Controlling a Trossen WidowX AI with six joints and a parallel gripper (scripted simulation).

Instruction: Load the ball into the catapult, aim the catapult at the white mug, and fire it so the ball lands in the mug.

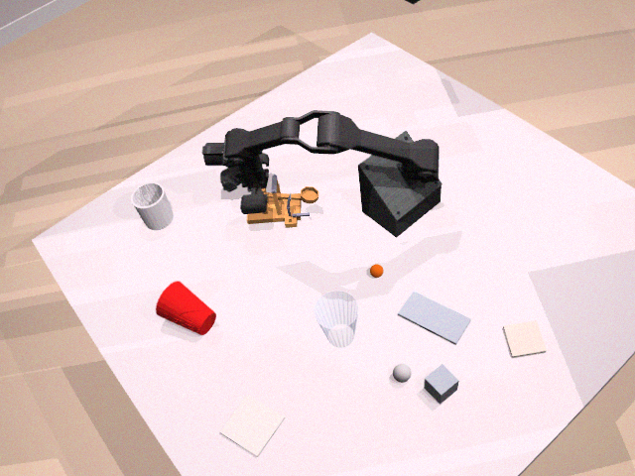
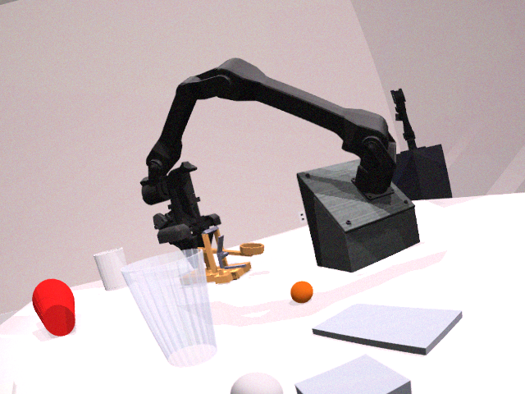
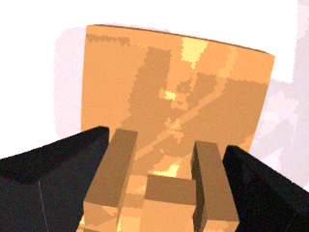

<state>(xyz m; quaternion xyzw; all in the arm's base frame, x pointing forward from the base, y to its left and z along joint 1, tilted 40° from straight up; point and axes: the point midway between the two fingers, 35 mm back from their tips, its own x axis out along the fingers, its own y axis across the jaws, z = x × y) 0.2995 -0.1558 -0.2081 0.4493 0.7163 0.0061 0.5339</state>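
The orange ball lies 360 mm to the left of my gripper tip, 70 mm behind it and 20 mm below it. The rest, counted from my gripper tip: wooden catapult: 60 mm to the left, 50 mm behind, 20 mm above; white mug: 220 mm ahead, 190 mm to the right; clear ribbed cup: 420 mm to the left, 100 mm ahead.
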